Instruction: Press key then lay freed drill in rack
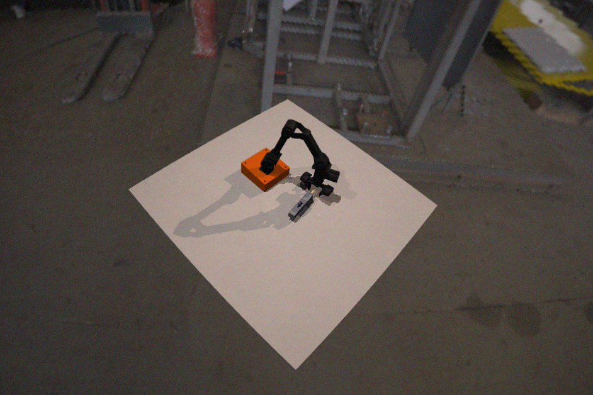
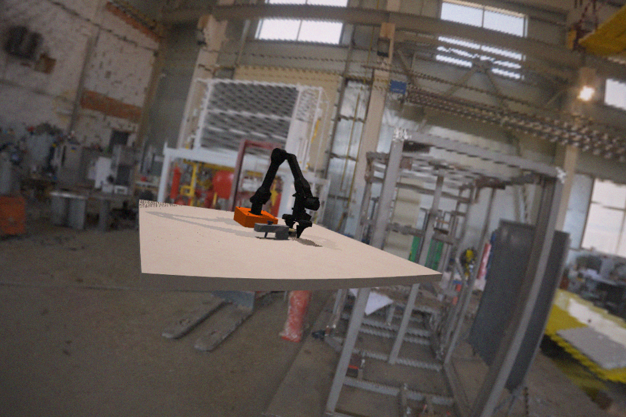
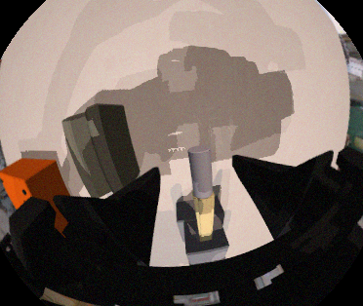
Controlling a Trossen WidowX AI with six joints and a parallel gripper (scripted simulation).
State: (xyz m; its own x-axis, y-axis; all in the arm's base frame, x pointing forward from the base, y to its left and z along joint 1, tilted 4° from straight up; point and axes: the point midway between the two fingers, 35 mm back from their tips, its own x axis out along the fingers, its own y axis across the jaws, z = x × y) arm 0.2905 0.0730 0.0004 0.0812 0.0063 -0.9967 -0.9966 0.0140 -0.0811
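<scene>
Now: the drill 40 mm to the right of my gripper tip and 30 mm above it. Round my gripper tip: dark key 160 mm to the right, 40 mm above.
</scene>
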